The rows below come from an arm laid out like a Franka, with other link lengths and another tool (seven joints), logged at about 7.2 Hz.
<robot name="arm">
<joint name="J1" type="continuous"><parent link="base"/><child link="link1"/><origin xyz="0 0 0.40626"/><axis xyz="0 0 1"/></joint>
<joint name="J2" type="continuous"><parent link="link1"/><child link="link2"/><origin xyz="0 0 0"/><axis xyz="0 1 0"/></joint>
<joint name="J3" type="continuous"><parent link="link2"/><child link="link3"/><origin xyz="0 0 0.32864"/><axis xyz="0 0 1"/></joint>
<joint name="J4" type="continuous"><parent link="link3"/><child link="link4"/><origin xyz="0.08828 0 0"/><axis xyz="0 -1 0"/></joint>
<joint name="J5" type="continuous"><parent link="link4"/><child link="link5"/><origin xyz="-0.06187 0 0.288"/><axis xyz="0 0 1"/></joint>
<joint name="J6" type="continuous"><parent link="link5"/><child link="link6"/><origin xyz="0 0 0"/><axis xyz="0 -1 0"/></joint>
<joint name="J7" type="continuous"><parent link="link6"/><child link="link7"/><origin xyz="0.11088 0 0"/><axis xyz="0 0 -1"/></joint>
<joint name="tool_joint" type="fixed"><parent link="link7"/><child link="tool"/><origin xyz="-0.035 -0.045 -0.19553" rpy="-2.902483 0 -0.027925"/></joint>
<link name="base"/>
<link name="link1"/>
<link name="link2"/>
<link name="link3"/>
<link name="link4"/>
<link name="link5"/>
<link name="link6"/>
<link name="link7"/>
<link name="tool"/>
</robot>
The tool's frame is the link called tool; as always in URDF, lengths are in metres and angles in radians. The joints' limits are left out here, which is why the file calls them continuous.
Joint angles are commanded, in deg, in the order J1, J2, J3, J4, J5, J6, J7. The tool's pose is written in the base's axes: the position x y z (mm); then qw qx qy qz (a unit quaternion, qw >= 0). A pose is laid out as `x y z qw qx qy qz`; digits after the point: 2 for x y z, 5 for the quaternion.
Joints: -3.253 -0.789 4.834 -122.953 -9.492 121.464 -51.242
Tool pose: 489.54 -58.00 447.10 0.04313 -0.88089 -0.46262 0.09029
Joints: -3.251 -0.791 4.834 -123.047 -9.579 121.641 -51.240
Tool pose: 489.73 -58.01 446.91 0.04230 -0.88069 -0.46315 0.08990
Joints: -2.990 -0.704 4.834 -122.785 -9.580 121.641 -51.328
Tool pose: 491.46 -55.71 448.01 0.04146 -0.87940 -0.46590 0.08873
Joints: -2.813 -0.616 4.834 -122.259 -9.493 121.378 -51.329
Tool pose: 493.37 -54.15 450.33 0.04116 -0.87912 -0.46675 0.08715
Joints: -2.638 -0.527 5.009 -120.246 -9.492 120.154 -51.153
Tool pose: 499.33 -51.68 461.33 0.03762 -0.87969 -0.46697 0.08170
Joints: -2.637 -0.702 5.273 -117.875 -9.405 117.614 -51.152
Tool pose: 501.90 -50.56 474.41 0.03646 -0.88035 -0.46578 0.08186
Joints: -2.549 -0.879 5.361 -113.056 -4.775 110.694 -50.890
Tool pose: 496.51 -42.52 490.92 0.07531 -0.88820 -0.44590 0.08127
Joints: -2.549 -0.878 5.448 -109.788 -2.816 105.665 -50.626
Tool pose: 491.45 -38.21 502.02 0.09571 -0.89019 -0.43660 0.08826
